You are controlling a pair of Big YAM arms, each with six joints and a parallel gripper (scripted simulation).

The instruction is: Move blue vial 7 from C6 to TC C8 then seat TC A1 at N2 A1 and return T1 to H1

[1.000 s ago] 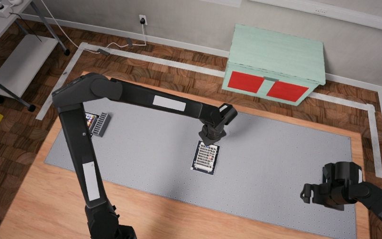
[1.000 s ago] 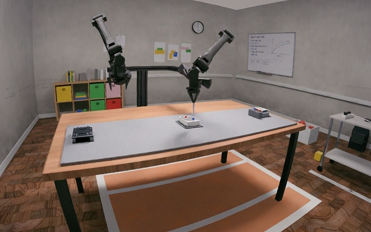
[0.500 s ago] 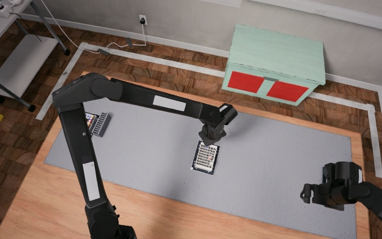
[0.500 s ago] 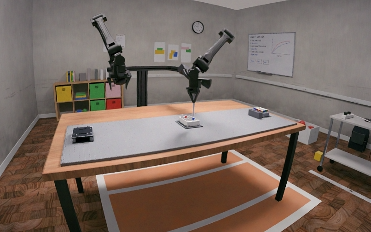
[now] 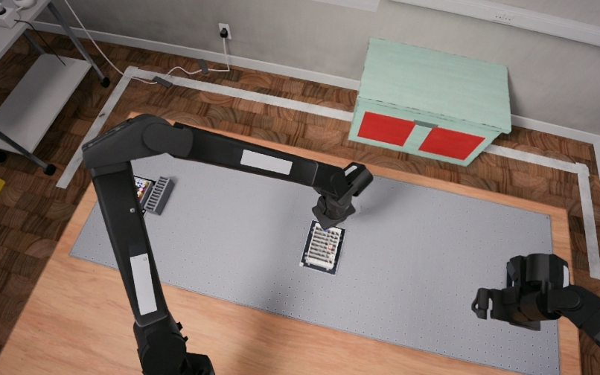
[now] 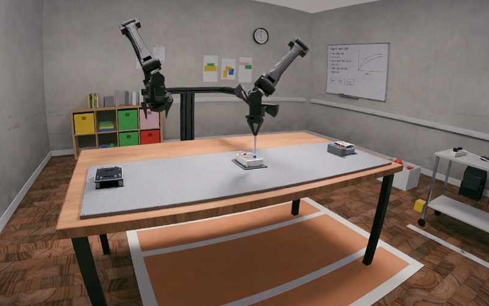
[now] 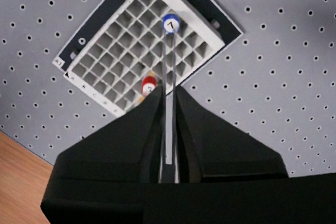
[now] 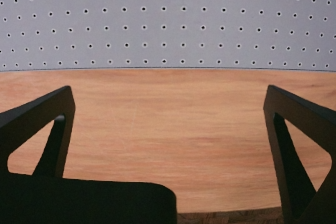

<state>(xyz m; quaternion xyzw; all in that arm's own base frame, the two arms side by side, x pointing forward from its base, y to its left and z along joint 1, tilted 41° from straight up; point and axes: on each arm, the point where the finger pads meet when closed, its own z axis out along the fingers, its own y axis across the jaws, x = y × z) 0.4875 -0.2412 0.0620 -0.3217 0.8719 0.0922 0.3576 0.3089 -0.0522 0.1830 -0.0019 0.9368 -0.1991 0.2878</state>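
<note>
Right now the forceps T1 is 30 mm below my left hand. From my left hand the other things lie so: dark nest N2 (680 mm to the right, 130 mm below, 10 mm ahead); then white tube carrier TC (140 mm below, 40 mm behind, 10 mm to the right); then grey slotted holder H1 (580 mm to the left, 140 mm below, 50 mm behind).
</note>
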